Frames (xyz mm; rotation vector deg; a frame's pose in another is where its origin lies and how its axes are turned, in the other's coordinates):
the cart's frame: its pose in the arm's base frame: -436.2 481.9 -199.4 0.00 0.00 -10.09
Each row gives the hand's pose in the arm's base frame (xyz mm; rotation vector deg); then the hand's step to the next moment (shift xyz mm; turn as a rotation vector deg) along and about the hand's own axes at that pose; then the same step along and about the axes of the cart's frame.
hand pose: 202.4 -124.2 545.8 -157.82 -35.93 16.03
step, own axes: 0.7 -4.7 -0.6 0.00 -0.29 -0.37
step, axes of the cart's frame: -1.8 4.0 2.0 -0.05 0.15 0.44
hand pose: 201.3 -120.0 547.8 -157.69 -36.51 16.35
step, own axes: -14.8 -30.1 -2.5 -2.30 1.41 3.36
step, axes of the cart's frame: -27.2 13.9 14.2 -2.05 -1.82 -3.33
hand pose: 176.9 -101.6 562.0 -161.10 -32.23 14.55
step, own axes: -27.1 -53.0 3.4 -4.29 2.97 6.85
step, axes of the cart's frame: -49.9 28.9 15.2 -3.80 -3.57 -6.86
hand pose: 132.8 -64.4 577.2 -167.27 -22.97 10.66
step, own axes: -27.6 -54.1 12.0 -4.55 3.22 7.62
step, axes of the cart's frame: -49.2 37.5 2.0 -4.06 -3.79 -7.63
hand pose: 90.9 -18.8 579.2 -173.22 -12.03 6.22
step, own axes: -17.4 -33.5 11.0 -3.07 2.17 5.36
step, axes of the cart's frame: -27.7 27.2 -6.0 -2.76 -2.54 -5.37
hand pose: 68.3 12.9 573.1 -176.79 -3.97 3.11
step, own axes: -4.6 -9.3 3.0 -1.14 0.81 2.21
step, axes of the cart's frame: -6.6 8.2 -2.3 -1.03 -0.94 -2.21
